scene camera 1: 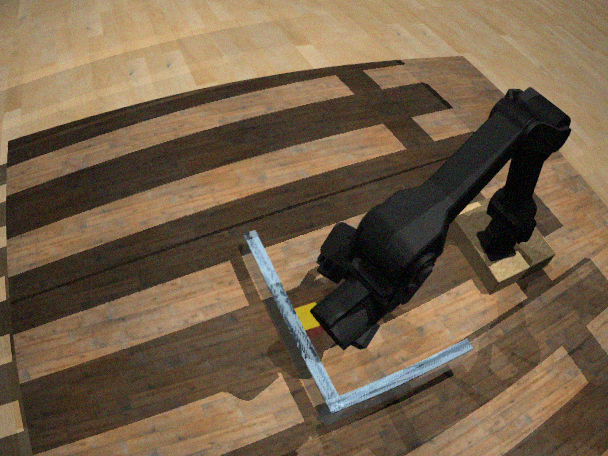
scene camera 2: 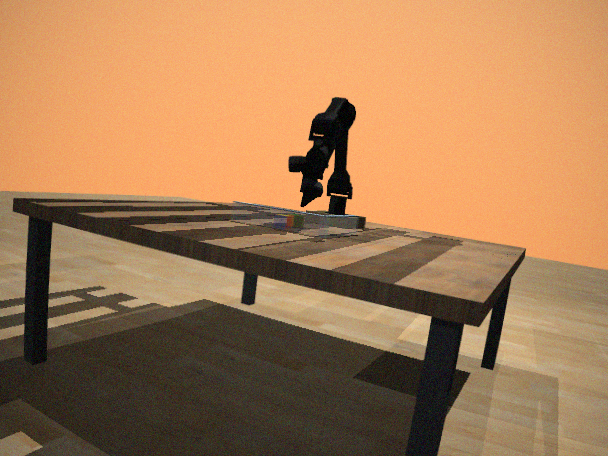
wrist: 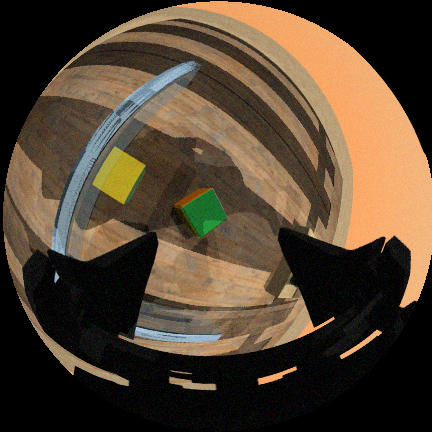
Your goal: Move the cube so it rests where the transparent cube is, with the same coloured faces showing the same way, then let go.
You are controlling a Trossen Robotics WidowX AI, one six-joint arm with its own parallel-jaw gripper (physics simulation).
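Seen in the pictures: gripper, fingertip midpoint: (scene camera 2: 301, 199) (wrist: 218, 236); arm's base, origin of the base link: (scene camera 1: 496, 244) (scene camera 2: 336, 214).
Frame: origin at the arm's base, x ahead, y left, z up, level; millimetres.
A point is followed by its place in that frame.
The solid cube (scene camera 2: 297, 221) (wrist: 205, 214) sits on the table with its green face up; the wrist view shows an orange side and a dark yellowish side. In scene camera 1 the arm hides it. The transparent cube (scene camera 1: 306, 317) {y 63, x 377, z -1 mm} (scene camera 2: 280, 222) (wrist: 123, 176) {y 60, x 367, z -2 mm} shows a yellow top, with a green side in the wrist view and a red side in scene camera 1. It stands apart from the solid cube, close to the long wall. My gripper (scene camera 1: 351, 344) (scene camera 2: 304, 204) {y 52, x 285, z 48 mm} (wrist: 218, 236) {y 52, x 285, z 48 mm} is open and empty, above the table, with the solid cube below and ahead of its fingertips.
A low L-shaped wall with a light blue top edge (scene camera 1: 280, 295) {y 31, x 410, z 18 mm} (wrist: 82, 165) {y 77, x 402, z 18 mm} and clear sides runs past the transparent cube and turns along the near side. The arm's base block (scene camera 1: 472, 250) {y -5, x 49, z -12 mm} stands on the table (scene camera 1: 125, 280) {y -74, x 646, z -42 mm} (scene camera 2: 280, 250) {y 340, x 710, z -41 mm}. Dark striped shadows cross the table.
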